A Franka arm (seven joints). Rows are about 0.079 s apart.
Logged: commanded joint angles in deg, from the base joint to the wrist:
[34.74 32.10 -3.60 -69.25 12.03 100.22 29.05]
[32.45 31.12 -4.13 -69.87 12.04 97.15 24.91]
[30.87 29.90 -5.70 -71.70 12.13 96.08 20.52]
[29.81 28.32 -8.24 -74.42 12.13 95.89 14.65]
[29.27 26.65 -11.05 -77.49 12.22 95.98 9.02]
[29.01 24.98 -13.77 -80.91 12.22 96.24 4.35]
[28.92 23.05 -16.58 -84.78 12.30 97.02 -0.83]
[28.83 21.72 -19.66 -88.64 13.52 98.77 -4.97]
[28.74 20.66 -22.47 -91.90 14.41 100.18 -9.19]
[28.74 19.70 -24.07 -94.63 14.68 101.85 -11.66]
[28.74 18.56 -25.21 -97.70 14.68 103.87 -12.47]
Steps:
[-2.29 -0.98 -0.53 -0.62 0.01 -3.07 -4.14]
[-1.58 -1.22 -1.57 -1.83 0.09 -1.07 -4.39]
[-1.06 -1.58 -2.54 -2.72 0.00 -0.19 -5.87]
[-0.54 -1.67 -2.81 -3.07 0.09 0.09 -5.63]
[-0.26 -1.67 -2.72 -3.42 0.00 0.26 -4.67]
[-0.09 -1.93 -2.81 -3.87 0.08 0.78 -5.18]
[-0.09 -1.33 -3.08 -3.86 1.22 1.75 -4.14]
[-0.09 -1.06 -2.81 -3.26 0.89 1.41 -4.22]
[0.00 -0.96 -1.60 -2.73 0.27 1.67 -2.47]
[0.00 -1.14 -1.14 -3.07 0.00 2.02 -0.81]

